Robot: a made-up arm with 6 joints.
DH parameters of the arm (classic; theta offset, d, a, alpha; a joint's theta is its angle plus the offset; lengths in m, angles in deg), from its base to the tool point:
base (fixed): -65.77 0 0.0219 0
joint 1: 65.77 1.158 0.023 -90
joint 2: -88.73 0 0.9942 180
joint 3: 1.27 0.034 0.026 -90
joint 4: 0 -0.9 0.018 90
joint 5: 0 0.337 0.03 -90
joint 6: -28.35 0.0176 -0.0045 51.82
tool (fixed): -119.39 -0.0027 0 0
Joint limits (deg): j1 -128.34..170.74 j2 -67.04..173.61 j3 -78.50..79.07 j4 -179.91..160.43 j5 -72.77..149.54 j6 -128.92..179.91
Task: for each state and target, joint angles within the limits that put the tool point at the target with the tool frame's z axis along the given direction. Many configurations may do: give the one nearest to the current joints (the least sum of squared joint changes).
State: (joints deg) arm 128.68 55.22 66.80 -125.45 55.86 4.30
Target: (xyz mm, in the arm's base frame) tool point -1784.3 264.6 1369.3 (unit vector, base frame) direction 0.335 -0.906 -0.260
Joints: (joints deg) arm 164.24 64.55 64.99 -141.87 39.78 39.27
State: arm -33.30 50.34 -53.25 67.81 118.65 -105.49
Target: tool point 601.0 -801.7 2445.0 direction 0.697 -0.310 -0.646
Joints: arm -39.25 1.29 0.95 57.09 130.59 -117.18
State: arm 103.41 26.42 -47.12 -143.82 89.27 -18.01
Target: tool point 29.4 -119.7 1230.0 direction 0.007 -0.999 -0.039
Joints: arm 149.17 -7.05 -78.07 -111.28 67.83 20.32
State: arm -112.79 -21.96 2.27 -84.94 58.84 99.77
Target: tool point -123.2 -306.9 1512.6 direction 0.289 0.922 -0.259
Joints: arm -100.90 -30.42 -44.50 -86.34 54.49 81.01
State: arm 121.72 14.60 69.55 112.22 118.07 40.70
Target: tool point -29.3 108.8 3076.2 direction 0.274 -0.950 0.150
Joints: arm 81.19 -5.58 52.01 105.48 91.03 56.03
